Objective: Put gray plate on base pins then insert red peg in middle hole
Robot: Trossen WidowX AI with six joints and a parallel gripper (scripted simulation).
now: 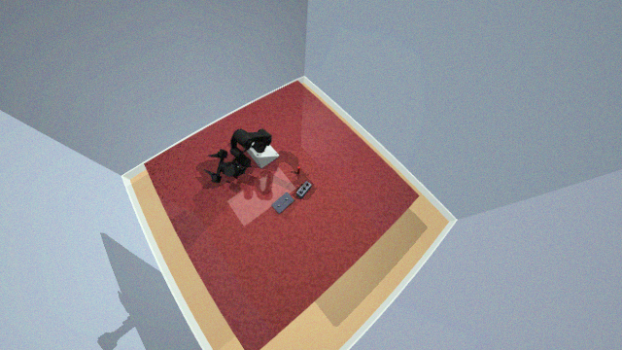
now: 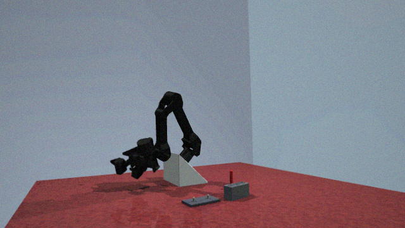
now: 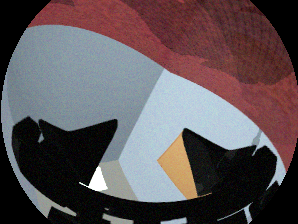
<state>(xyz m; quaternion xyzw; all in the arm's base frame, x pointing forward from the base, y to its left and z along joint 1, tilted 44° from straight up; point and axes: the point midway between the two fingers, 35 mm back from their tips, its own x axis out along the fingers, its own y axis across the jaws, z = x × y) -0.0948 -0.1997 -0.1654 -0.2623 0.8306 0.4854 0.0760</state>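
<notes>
The gray plate lies 480 mm ahead of my gripper tip, 310 mm to the left of it and 100 mm below it. From my gripper tip the other things lie so: red peg (380 mm ahead, 370 mm to the left, 90 mm below); then dark base (450 mm ahead, 170 mm to the left, 130 mm below).
</notes>
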